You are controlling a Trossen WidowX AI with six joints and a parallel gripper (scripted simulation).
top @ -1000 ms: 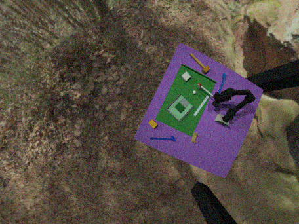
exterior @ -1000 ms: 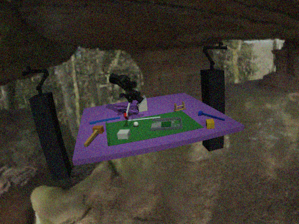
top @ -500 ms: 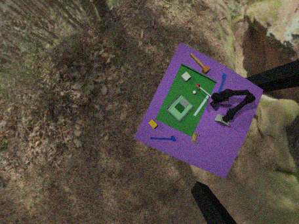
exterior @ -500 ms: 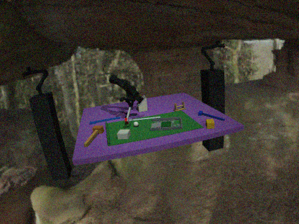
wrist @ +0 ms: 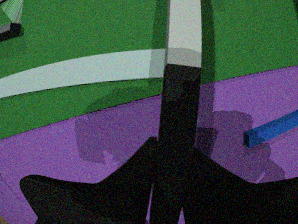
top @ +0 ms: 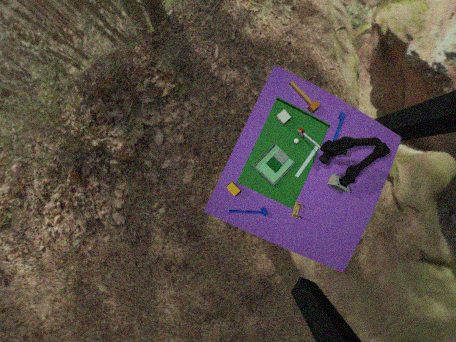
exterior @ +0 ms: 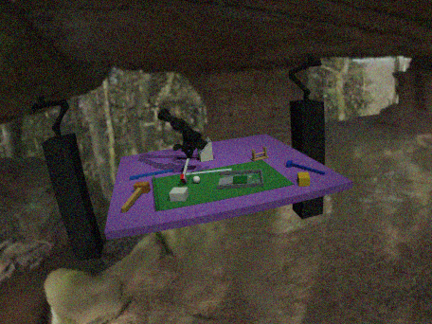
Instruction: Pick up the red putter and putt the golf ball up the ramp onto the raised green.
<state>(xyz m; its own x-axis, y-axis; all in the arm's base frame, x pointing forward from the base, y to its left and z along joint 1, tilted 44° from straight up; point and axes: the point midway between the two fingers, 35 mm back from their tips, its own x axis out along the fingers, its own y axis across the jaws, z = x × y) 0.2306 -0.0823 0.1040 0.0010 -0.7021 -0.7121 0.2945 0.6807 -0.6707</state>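
My gripper tip is now 6 cm short of the white strip, 9 cm to the right of it and 8 cm above it. Also, from my gripper tip: white golf ball 22 cm ahead, 6 cm below; yellow block 48 cm ahead, 55 cm to the left, 6 cm below.
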